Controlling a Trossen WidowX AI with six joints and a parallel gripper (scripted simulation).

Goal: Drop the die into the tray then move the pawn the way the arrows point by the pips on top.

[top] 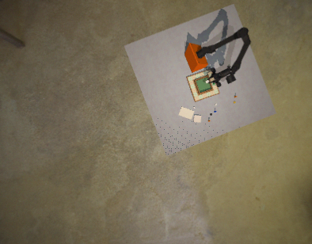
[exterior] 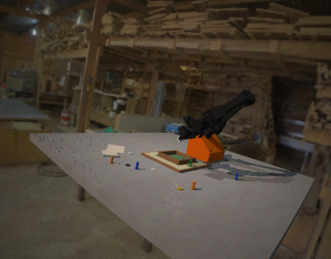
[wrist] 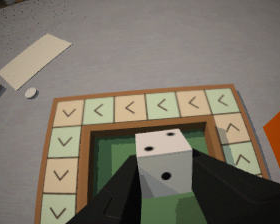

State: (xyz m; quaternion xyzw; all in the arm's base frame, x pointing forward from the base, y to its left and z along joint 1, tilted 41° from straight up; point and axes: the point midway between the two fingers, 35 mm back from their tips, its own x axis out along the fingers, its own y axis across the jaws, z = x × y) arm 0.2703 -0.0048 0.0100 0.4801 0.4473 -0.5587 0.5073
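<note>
Right now the white die is right at my gripper tip. From my gripper tip the other things lie so: green pawn: 110 mm to the left, 100 mm below, 40 mm ahead.
</note>
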